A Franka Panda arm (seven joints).
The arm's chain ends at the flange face. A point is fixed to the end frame.
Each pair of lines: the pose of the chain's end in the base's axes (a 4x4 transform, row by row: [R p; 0 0 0 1], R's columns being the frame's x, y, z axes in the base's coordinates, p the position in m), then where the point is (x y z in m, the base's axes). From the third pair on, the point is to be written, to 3 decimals.
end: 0.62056 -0.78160 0.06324 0.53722; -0.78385 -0.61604 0.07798 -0.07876; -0.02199 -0.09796 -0.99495 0.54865; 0 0 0 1
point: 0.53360 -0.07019 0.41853
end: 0.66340 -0.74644 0.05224 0.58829; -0.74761 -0.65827 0.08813 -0.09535; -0.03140 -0.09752 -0.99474 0.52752; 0 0 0 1
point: 0.58334 -0.08612 0.39749
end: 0.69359 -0.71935 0.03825 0.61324; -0.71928 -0.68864 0.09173 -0.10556; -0.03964 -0.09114 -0.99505 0.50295; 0 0 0 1
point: 0.607 -0.096 0.373
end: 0.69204 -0.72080 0.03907 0.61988; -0.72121 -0.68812 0.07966 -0.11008; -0.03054 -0.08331 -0.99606 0.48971; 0 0 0 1
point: 0.613 -0.102 0.360
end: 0.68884 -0.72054 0.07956 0.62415; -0.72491 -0.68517 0.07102 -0.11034; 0.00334 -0.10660 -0.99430 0.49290; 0 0 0 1
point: 0.623 -0.104 0.363
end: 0.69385 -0.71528 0.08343 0.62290; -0.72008 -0.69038 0.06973 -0.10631; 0.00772 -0.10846 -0.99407 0.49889; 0 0 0 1
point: 0.622 -0.100 0.369
